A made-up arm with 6 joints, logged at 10 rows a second.
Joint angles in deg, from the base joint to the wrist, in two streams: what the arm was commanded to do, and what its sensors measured. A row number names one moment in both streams.
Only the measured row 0 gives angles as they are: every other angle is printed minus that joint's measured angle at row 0.
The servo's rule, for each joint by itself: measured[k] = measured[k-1] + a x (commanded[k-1-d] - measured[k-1]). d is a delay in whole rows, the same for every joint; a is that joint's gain. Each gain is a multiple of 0.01, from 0.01 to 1. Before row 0 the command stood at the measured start. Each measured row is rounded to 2 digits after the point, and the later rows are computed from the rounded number. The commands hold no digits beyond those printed.
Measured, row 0:
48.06, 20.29, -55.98, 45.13, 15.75, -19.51
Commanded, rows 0 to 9:
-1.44, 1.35, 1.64, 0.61, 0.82, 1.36
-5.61, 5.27, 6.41, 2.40, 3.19, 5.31
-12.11, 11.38, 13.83, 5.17, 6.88, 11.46
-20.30, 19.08, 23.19, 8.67, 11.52, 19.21
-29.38, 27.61, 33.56, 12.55, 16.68, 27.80
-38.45, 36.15, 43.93, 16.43, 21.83, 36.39
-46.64, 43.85, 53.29, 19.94, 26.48, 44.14
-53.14, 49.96, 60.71, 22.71, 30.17, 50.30
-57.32, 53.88, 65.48, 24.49, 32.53, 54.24
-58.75, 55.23, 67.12, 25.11, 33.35, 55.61
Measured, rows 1 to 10:
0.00, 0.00, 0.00, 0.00, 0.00, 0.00
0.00, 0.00, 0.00, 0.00, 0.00, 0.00
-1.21, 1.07, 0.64, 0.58, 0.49, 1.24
-4.91, 4.39, 2.89, 2.31, 2.11, 4.94
-10.96, 9.91, 7.16, 5.03, 4.97, 10.87
-18.81, 17.15, 13.41, 8.49, 8.90, 18.46
-27.69, 25.41, 21.27, 12.35, 13.57, 26.96
-36.73, 33.89, 30.11, 16.23, 18.53, 35.54
-45.05, 41.76, 39.15, 19.75, 23.30, 43.37
-51.85, 48.24, 47.56, 22.56, 27.42, 49.68
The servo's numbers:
d 2
a 0.84 0.79 0.39 0.95 0.60 0.91

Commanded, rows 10 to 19:
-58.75, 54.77, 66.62, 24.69, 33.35, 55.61
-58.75, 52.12, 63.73, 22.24, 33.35, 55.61
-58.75, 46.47, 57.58, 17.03, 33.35, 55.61
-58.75, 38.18, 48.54, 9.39, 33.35, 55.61
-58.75, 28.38, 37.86, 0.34, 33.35, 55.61
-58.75, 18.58, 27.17, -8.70, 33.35, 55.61
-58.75, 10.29, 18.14, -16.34, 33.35, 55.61
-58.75, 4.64, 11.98, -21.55, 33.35, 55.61
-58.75, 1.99, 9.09, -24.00, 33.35, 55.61
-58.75, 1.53, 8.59, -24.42, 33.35, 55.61
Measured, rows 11 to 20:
-56.44, 52.70, 54.55, 24.39, 30.49, 53.83
-58.38, 54.70, 59.45, 25.07, 32.21, 55.45
-58.69, 54.76, 62.25, 24.71, 32.89, 55.60
-58.74, 52.67, 62.83, 22.36, 33.17, 55.61
-58.75, 47.77, 60.78, 17.30, 33.28, 55.61
-58.75, 40.19, 56.01, 9.79, 33.32, 55.61
-58.75, 30.86, 48.93, 0.81, 33.34, 55.61
-58.75, 21.16, 40.44, -8.22, 33.35, 55.61
-58.75, 12.57, 31.74, -15.93, 33.35, 55.61
-58.75, 6.31, 24.03, -21.27, 33.35, 55.61

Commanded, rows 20 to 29:
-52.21, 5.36, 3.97, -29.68, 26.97, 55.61
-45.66, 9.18, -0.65, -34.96, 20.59, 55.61
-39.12, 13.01, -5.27, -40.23, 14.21, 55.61
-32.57, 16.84, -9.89, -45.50, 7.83, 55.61
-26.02, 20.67, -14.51, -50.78, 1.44, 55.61
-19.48, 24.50, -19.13, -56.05, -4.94, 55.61
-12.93, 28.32, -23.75, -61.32, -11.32, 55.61
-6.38, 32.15, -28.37, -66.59, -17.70, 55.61
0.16, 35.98, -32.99, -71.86, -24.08, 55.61
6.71, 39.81, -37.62, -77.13, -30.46, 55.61
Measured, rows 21 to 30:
-58.75, 2.90, 18.20, -23.86, 33.35, 55.61
-58.75, 1.82, 14.45, -24.39, 33.35, 55.61
-53.26, 4.62, 10.36, -29.42, 29.52, 55.61
-46.88, 8.22, 6.07, -34.68, 24.16, 55.61
-40.36, 12.00, 1.65, -39.95, 18.19, 55.61
-33.82, 15.82, -2.85, -45.22, 11.97, 55.61
-27.27, 19.65, -7.40, -50.50, 5.65, 55.61
-20.73, 23.48, -11.97, -55.77, -0.70, 55.61
-14.18, 27.30, -16.56, -61.04, -7.07, 55.61
-7.63, 31.13, -21.17, -66.31, -13.45, 55.61

